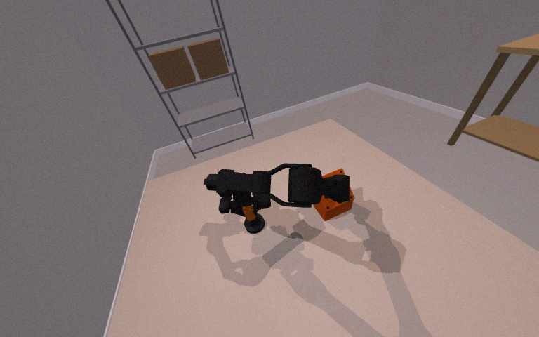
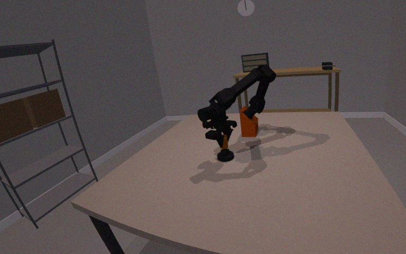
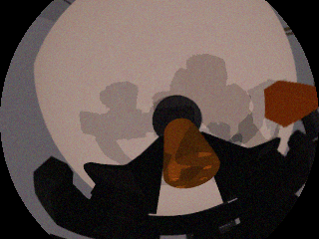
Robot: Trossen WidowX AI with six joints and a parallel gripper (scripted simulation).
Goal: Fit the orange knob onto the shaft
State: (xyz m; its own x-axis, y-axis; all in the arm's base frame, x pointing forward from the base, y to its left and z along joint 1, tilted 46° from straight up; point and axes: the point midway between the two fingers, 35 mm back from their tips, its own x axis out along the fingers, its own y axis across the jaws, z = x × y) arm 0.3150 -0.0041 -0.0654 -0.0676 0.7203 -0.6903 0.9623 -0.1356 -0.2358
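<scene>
Right now the orange knob is 20 mm above my gripper tip. The rest, counted from my gripper tip: dark round pedestal: 40 mm below.
</scene>
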